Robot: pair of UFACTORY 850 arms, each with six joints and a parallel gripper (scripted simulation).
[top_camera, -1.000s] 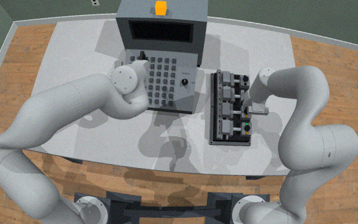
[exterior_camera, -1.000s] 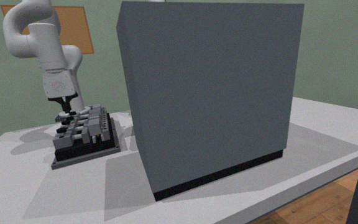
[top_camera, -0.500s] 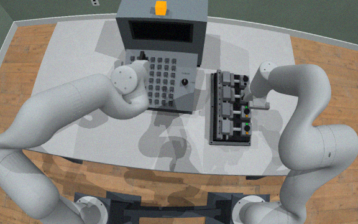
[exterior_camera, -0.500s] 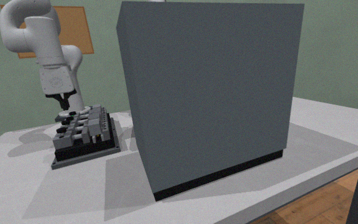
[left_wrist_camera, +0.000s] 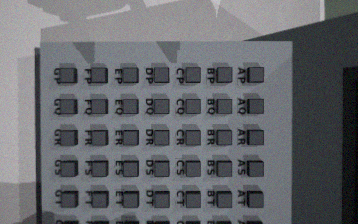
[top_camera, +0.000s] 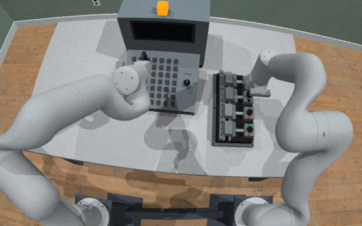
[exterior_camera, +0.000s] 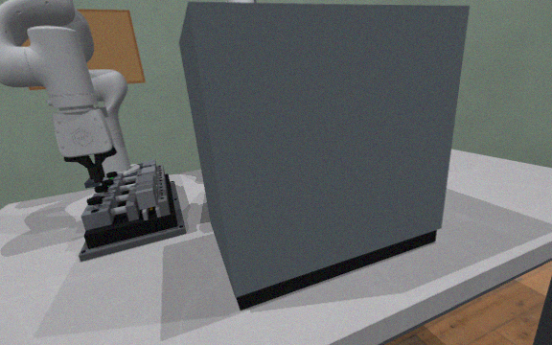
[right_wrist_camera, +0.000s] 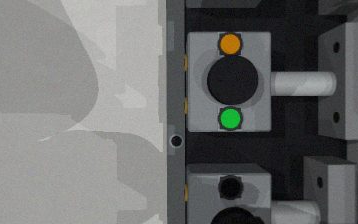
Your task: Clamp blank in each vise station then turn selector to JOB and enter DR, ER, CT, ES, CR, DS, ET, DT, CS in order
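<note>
The selector is 19 cm below my left hand, 17 cm to the right of it and 5 cm ahead of it. From my left hand the other things lie so: key panel: 24 cm below, 9 cm ahead, 6 cm to the right; ES key: 22 cm below, 4 cm ahead.
</note>
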